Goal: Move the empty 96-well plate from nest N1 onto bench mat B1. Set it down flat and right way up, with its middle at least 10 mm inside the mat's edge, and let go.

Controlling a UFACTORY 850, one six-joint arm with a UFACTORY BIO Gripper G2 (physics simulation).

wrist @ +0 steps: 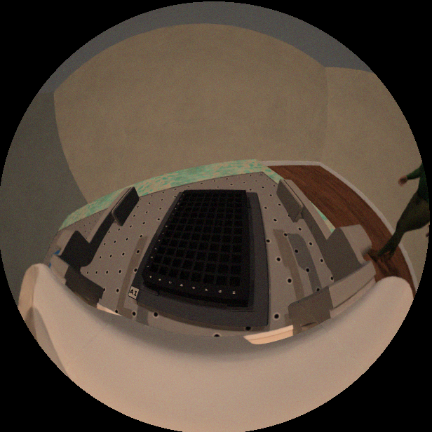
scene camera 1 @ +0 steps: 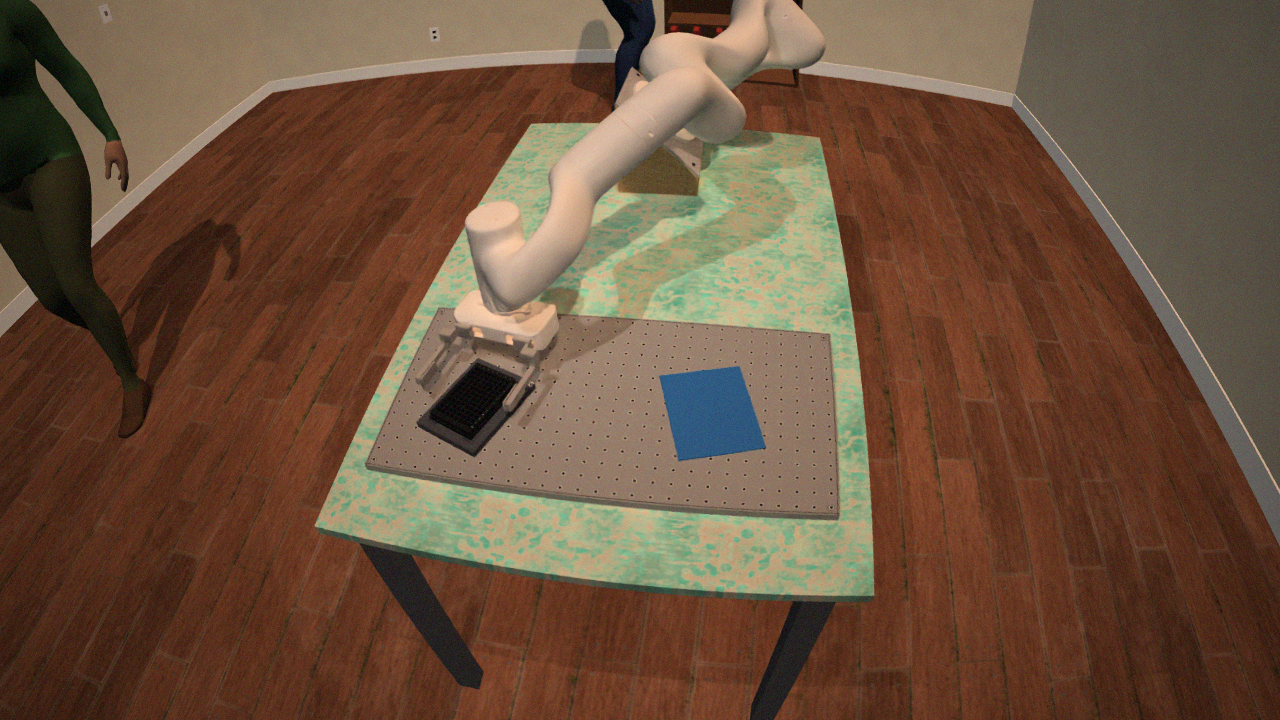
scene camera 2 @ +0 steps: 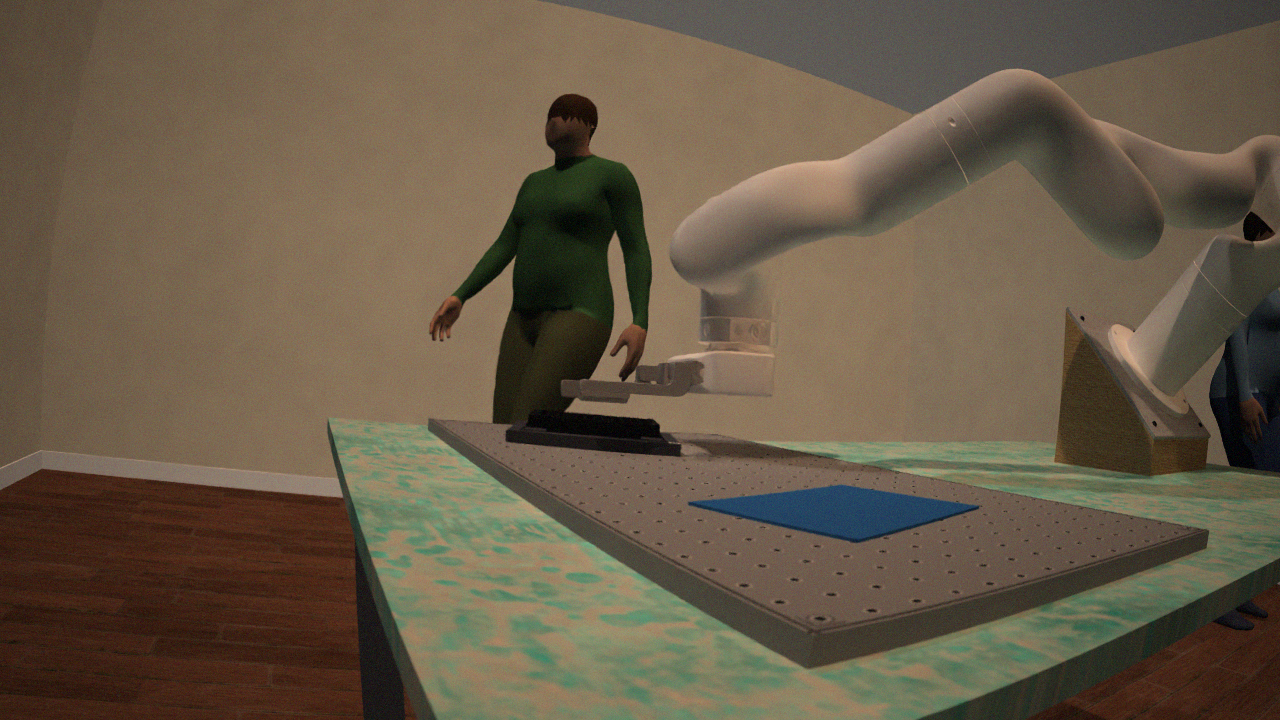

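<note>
The black 96-well plate [scene camera 1: 472,398] [scene camera 2: 592,422] [wrist: 200,240] sits flat, wells up, in the dark grey nest N1 [scene camera 1: 449,435] [scene camera 2: 590,441] [wrist: 259,260]. My gripper [scene camera 1: 468,392] [scene camera 2: 587,390] [wrist: 208,203] is open and empty. Its two long fingers reach out a little above the plate, one on each side in the wrist view, with a gap below them in scene camera 2. The blue mat B1 [scene camera 1: 712,413] [scene camera 2: 836,512] lies flat, apart from the nest; in the wrist view a small blue part shows at the far left, partly hidden by a finger.
The nest and mat are on a grey perforated board [scene camera 1: 599,429] [scene camera 2: 644,519] on a green mottled table [scene camera 1: 572,537] [scene camera 2: 501,608]. The arm's base [scene camera 1: 657,174] [scene camera 2: 1132,402] stands at the table's far end. A person in green [scene camera 1: 53,205] [scene camera 2: 563,241] stands beyond the table.
</note>
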